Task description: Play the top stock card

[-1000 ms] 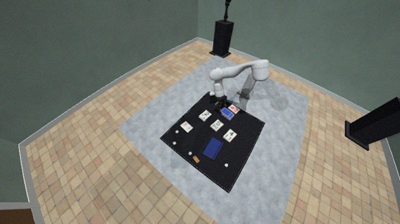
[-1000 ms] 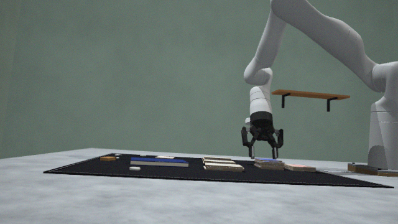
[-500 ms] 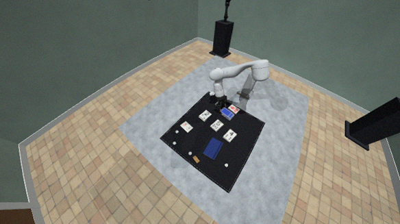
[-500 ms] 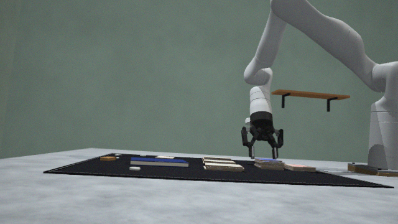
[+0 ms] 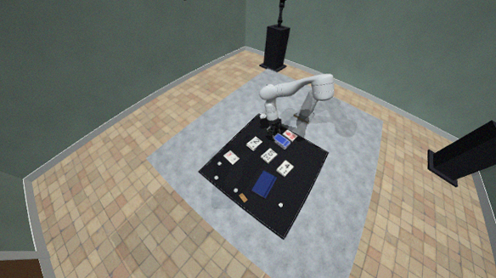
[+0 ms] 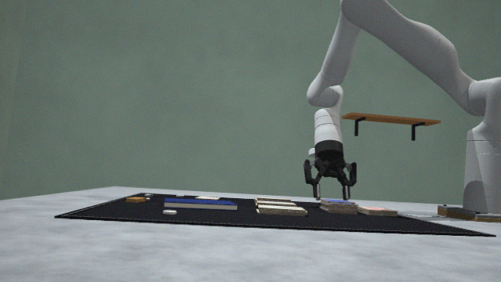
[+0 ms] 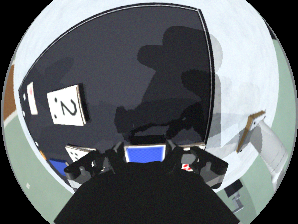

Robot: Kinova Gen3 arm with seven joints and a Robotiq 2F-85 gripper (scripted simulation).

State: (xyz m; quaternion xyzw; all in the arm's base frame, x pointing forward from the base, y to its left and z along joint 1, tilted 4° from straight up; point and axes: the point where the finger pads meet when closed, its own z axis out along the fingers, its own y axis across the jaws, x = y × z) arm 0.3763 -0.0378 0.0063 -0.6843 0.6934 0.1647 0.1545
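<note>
Now: hand 4 cm to the right of the blue-backed card and 1 cm above it.
</note>
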